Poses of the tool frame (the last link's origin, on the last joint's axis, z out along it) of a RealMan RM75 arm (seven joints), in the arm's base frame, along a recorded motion.
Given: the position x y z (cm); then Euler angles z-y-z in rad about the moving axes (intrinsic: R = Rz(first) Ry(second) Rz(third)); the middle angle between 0 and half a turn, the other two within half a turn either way.
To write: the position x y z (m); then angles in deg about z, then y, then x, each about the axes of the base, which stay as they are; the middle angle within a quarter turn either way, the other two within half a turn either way. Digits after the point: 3 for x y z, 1 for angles.
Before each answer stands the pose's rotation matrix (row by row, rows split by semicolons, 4 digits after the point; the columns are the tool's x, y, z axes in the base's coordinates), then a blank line. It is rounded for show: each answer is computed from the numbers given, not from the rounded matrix.
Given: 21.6, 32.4, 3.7, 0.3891, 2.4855, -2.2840
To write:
0.7666 -0.3063 0.5644; -0.5031 -0.8327 0.2314; 0.3991 -0.4613 -0.7924

0.216, 0.324, 0.037, 21.8, 34.4, -163.7
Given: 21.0, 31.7, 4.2, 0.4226, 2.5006, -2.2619
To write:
0.7820 -0.3018 0.5454; -0.4932 -0.8346 0.2453; 0.3812 -0.4608 -0.8015

0.210, 0.317, 0.042, 21.1, 33.1, -163.0
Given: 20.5, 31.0, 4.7, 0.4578, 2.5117, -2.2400
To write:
0.7963 -0.2943 0.5284; -0.4820 -0.8366 0.2603; 0.3654 -0.4620 -0.8081

0.205, 0.310, 0.047, 20.3, 31.9, -162.1
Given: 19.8, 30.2, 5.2, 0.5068, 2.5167, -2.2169
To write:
0.8145 -0.2739 0.5115; -0.4611 -0.8407 0.2840; 0.3522 -0.4671 -0.8110

0.198, 0.302, 0.052, 18.6, 30.8, -160.7
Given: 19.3, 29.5, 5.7, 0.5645, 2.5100, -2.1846
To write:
0.8301 -0.2493 0.4988; -0.4419 -0.8396 0.3159; 0.3401 -0.4827 -0.8071

0.193, 0.295, 0.057, 16.7, 29.9, -158.6
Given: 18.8, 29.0, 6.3, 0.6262, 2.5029, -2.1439
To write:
0.8452 -0.2288 0.4830; -0.4257 -0.8347 0.3494; 0.3233 -0.5009 -0.8029

0.188, 0.290, 0.063, 15.1, 28.9, -156.5
